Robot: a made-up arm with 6 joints. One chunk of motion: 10 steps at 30 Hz.
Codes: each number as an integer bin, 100 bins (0 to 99) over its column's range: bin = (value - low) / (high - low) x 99, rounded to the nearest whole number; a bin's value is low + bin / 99 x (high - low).
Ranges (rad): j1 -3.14..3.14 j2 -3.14..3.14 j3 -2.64..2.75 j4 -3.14..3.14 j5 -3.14..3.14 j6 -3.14..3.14
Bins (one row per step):
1: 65 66 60 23 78 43
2: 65 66 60 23 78 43
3: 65 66 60 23 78 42
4: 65 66 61 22 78 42
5: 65 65 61 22 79 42
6: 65 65 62 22 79 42
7: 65 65 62 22 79 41
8: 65 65 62 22 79 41
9: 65 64 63 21 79 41
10: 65 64 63 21 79 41
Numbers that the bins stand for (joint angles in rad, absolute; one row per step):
1: 0.9832 1.0467 0.6267 -1.6810 1.8079 -0.4123
2: 0.9832 1.0467 0.6267 -1.6810 1.8079 -0.4123
3: 0.9832 1.0467 0.6267 -1.6810 1.8079 -0.4758
4: 0.9832 1.0467 0.6811 -1.7444 1.8079 -0.4758
5: 0.9832 0.9832 0.6811 -1.7444 1.8713 -0.4758
6: 0.9832 0.9832 0.7356 -1.7444 1.8713 -0.4758
7: 0.9832 0.9832 0.7356 -1.7444 1.8713 -0.5392
8: 0.9832 0.9832 0.7356 -1.7444 1.8713 -0.5392
9: 0.9832 0.9198 0.7900 -1.8079 1.8713 -0.5392
10: 0.9832 0.9198 0.7900 -1.8079 1.8713 -0.5392

